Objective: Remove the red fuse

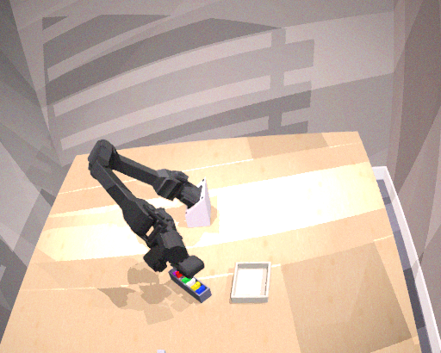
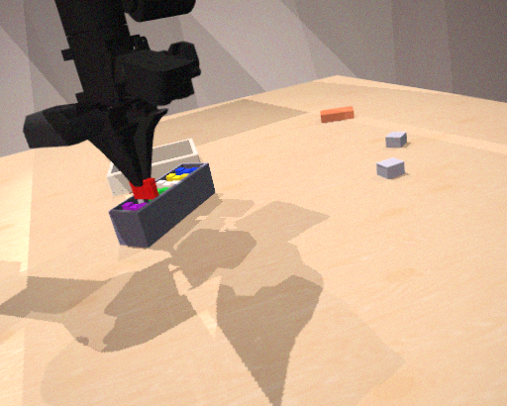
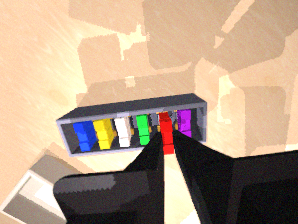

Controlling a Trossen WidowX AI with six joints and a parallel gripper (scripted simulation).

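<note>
Now: gripper tip 200 mm to the right of the white tray and 50 mm above it. The rest, counted from my gripper tip: red fuse (10 mm below).
</note>
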